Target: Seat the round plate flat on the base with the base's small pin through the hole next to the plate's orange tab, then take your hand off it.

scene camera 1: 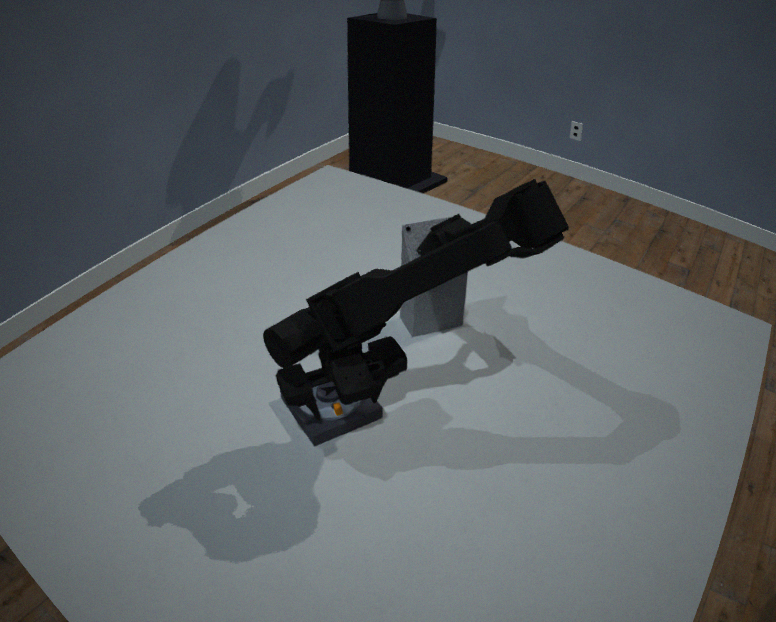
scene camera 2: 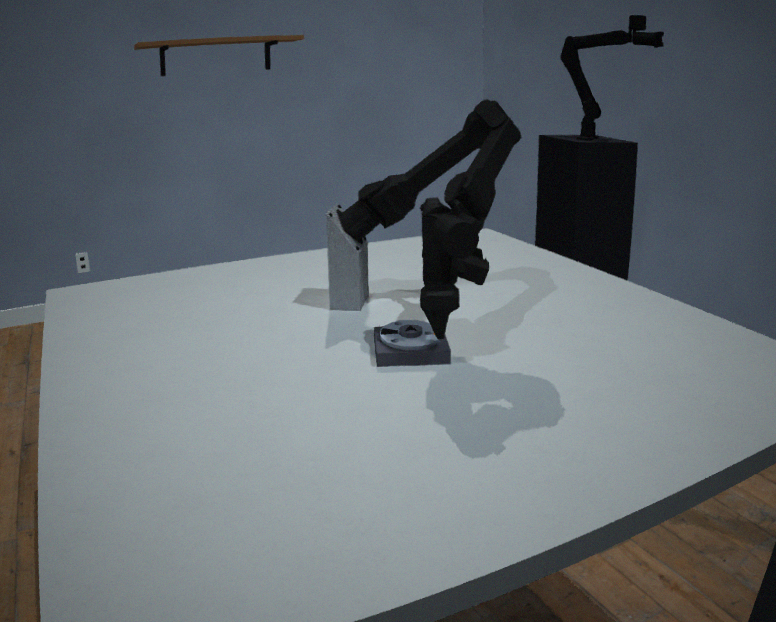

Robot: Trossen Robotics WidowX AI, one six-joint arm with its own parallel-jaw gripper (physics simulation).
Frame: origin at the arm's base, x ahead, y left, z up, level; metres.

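Seen in the pictures: gripper, fingertip midpoint: (scene camera 1: pixel 346 410) (scene camera 2: pixel 440 328); arm's base, link origin: (scene camera 2: pixel 348 227).
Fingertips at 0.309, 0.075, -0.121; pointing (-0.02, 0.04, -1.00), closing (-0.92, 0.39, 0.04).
Offsets run from my fingertips to a thing's top centre, as dx, dy, dz. "*": to the spot under its first point. Level surfaces: height alone.
The round pale grey plate {-0.011, -0.052, +0.011} (scene camera 1: pixel 327 410) (scene camera 2: pixel 414 344) lies on the dark square base {-0.012, -0.051, +0.002} (scene camera 1: pixel 343 428) (scene camera 2: pixel 413 357) and looks about level; a small gap under it cannot be ruled out. Its orange tab {+0.008, -0.010, +0.011} (scene camera 1: pixel 337 409) shows near the front of the base in the scene camera 1 view; in the scene camera 2 view the tab is hidden behind the finger. A dark hub {* -0.002, -0.055, +0.003} (scene camera 2: pixel 410 330) stands at the plate's centre. I cannot make out the small pin or whether it is in the hole by the tab. My gripper (scene camera 1: pixel 347 406) (scene camera 2: pixel 440 335) is open and points down, its fingers low at the plate's tab side.
My arm rises from a grey pedestal (scene camera 1: pixel 432 311) (scene camera 2: pixel 347 278) behind the base. All stand on a large white table {dz -0.040} (scene camera 1: pixel 518 518) (scene camera 2: pixel 226 453). A black cabinet (scene camera 1: pixel 391 97) (scene camera 2: pixel 582 200) stands beyond the table, with another small arm (scene camera 2: pixel 579 77) on top.
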